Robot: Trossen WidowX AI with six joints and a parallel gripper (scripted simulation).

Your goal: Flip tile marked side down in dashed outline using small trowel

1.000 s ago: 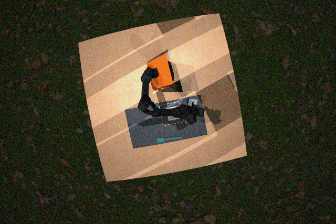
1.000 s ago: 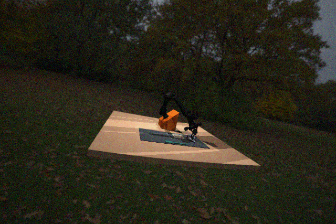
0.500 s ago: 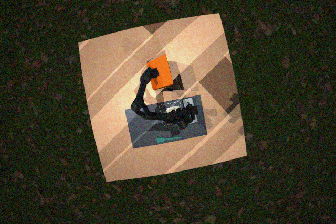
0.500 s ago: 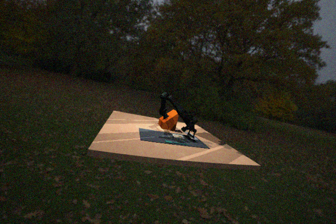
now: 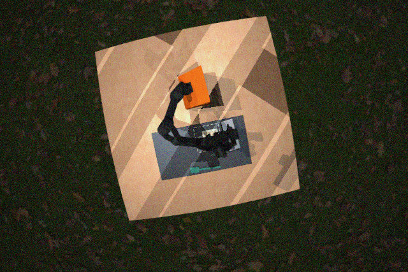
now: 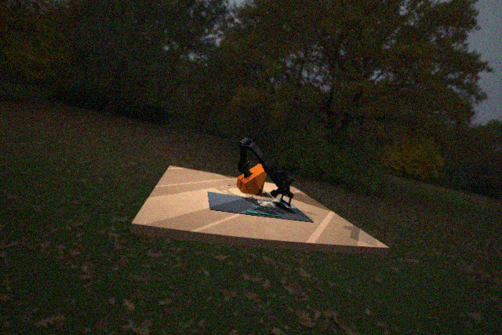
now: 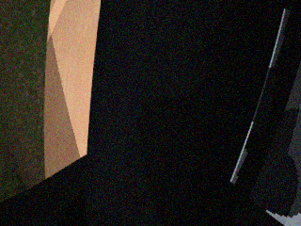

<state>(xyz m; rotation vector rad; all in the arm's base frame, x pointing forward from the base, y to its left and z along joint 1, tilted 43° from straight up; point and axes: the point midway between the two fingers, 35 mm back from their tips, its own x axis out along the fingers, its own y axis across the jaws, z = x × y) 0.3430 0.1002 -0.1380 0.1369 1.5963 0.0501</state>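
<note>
Now: the white tile 15 cm to the right of my gripper tip and 8 cm below it. Also, from my gripper tip: teal trowel 27 cm to the right, 19 cm ahead, 8 cm below; then dark grey mat 24 cm to the right, 10 cm below, 5 cm ahead.
</note>
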